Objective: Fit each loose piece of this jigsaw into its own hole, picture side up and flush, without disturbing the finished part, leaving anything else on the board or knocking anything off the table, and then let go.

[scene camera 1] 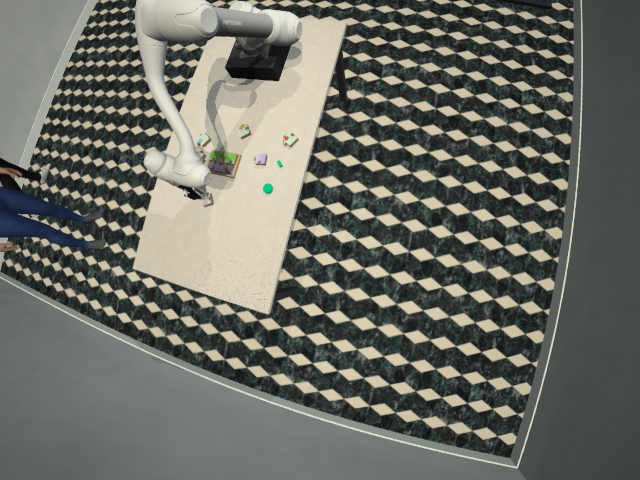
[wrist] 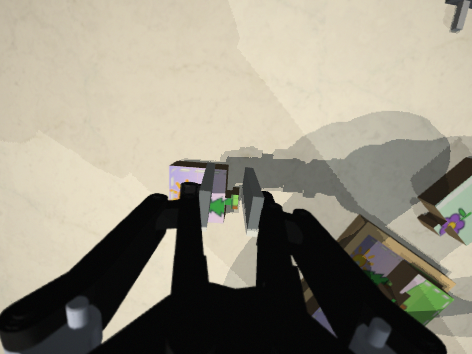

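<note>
A loose purple jigsaw piece (scene camera 1: 207, 199) (wrist: 180, 176) with a sun and a green tree lies picture side up on the table, apart from the framed jigsaw (scene camera 1: 237, 166) (wrist: 425, 264). My gripper (scene camera 1: 195, 193) (wrist: 228, 180) is partly open with nothing between its fingers. In the wrist view one finger hangs over the piece and hides part of it; the other is beyond its tab edge. Other loose pieces are a purple one (scene camera 1: 260, 159), a mint one with orange (scene camera 1: 244, 130), a mint one with red (scene camera 1: 289, 138) and a mint one (scene camera 1: 203, 138). A purple-flowered mint piece (wrist: 457, 202) shows beside the frame.
A green disc (scene camera 1: 267, 188) and a small green block (scene camera 1: 279, 163) lie on the table (scene camera 1: 242, 248). A grey pronged object (wrist: 457, 15) is at the top right of the wrist view. The arm partly covers the area left of the frame. The black robot base (scene camera 1: 256, 67) stands farther back.
</note>
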